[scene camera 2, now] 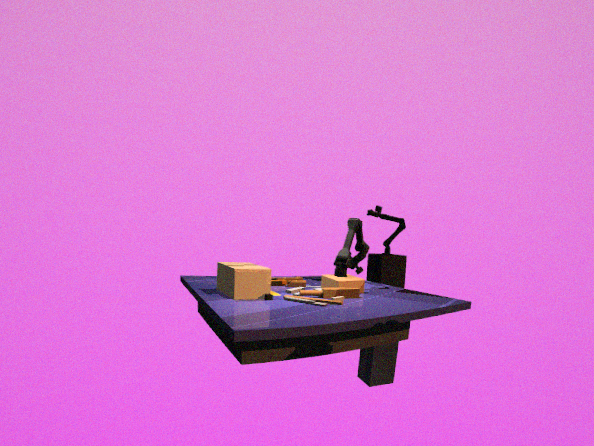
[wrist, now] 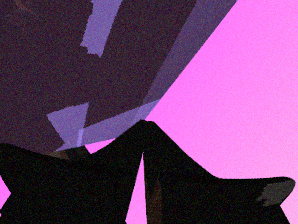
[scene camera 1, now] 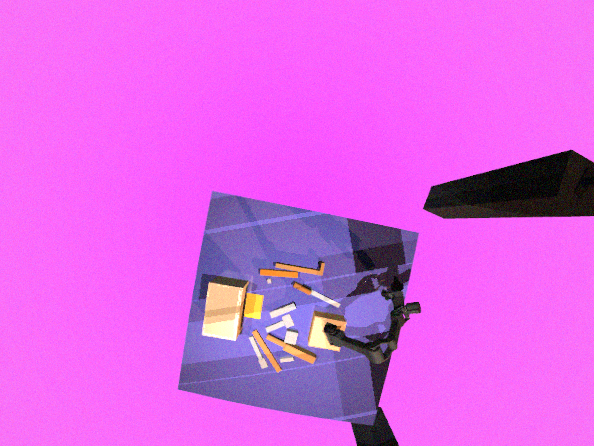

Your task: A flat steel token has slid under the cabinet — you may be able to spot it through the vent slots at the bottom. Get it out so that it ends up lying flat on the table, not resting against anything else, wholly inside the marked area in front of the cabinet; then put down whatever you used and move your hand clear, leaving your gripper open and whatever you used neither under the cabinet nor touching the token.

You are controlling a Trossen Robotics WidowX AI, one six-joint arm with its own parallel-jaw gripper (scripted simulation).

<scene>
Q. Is my gripper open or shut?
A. Shut.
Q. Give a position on a tan cabinet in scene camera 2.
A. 240,280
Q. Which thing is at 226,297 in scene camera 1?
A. A tan cabinet.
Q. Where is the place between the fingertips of my gripper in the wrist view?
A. At 145,127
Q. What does my gripper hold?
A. Nothing.
</scene>
